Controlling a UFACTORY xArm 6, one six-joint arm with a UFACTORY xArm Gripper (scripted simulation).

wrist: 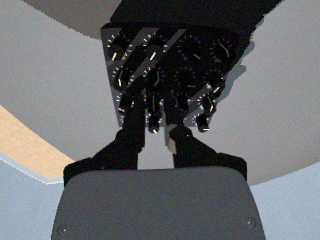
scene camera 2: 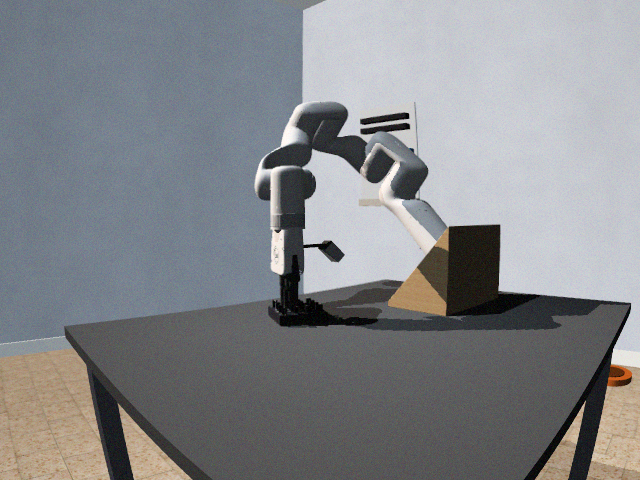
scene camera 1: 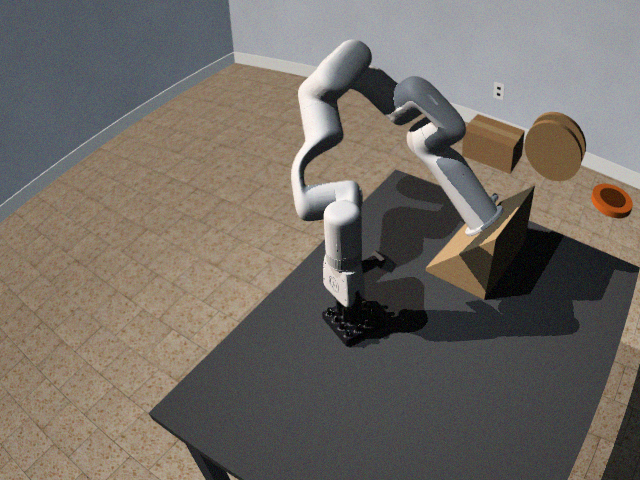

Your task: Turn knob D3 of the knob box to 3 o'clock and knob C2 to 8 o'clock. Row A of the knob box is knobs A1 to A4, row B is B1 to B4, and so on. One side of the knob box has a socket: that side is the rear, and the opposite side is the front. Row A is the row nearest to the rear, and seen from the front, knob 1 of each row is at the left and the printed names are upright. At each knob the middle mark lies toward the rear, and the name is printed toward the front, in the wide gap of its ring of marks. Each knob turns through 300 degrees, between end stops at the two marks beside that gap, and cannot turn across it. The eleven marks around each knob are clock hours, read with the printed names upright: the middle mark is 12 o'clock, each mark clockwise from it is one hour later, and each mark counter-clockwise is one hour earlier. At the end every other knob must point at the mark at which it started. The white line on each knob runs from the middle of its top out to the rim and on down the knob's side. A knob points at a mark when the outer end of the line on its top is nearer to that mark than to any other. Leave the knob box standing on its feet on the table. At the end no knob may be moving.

Path:
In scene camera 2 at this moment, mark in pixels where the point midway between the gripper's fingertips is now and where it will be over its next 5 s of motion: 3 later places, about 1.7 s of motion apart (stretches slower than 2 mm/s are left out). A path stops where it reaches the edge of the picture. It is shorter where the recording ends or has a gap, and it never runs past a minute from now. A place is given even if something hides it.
My gripper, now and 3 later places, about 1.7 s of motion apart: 289,305; 288,285; 288,286; 289,301

